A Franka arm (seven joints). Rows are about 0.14 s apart.
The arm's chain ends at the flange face. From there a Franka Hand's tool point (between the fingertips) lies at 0.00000 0.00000 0.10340 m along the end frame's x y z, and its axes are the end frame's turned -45 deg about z.
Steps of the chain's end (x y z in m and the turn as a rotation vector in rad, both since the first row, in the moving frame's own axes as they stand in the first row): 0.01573 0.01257 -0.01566 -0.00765 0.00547 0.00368; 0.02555 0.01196 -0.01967 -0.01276 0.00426 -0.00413; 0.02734 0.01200 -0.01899 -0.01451 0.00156 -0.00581; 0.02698 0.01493 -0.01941 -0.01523 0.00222 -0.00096
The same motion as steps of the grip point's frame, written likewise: 0.00207 0.02097 -0.01566 -0.00928 -0.00154 0.00368; 0.00899 0.02777 -0.01968 -0.01203 -0.00601 -0.00413; 0.00990 0.02900 -0.01900 -0.01136 -0.00916 -0.00581; 0.00757 0.03091 -0.01942 -0.01234 -0.00920 -0.00096
